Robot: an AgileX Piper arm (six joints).
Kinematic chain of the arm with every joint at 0, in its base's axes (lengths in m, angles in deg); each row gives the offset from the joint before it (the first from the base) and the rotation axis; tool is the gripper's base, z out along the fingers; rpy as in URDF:
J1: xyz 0 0 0.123 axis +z
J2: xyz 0 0 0 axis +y
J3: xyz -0.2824 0 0.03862 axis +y
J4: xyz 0.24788 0 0.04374 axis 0.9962 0 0.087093
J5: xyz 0 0 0 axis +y
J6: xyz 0.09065 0 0.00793 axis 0.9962 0 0.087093
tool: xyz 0 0 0 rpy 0 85 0
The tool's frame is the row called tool.
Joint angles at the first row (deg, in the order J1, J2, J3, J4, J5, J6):
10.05, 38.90, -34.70, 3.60, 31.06, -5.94
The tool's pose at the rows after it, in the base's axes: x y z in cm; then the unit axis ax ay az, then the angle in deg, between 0 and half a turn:
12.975 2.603 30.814 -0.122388 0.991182 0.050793 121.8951
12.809 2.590 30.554 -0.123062 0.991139 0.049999 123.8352
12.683 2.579 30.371 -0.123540 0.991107 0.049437 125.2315
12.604 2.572 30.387 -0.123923 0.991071 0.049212 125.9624
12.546 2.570 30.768 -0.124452 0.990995 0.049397 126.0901
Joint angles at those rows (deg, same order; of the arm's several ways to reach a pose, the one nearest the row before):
10.05, 38.90, -34.70, 3.51, 32.50, -5.94
10.05, 38.90, -34.70, 3.51, 34.44, -5.94
10.05, 38.90, -34.70, 3.51, 35.84, -5.94
10.04, 38.90, -34.95, 3.52, 36.82, -5.95
10.04, 38.90, -35.86, 3.52, 37.86, -5.95

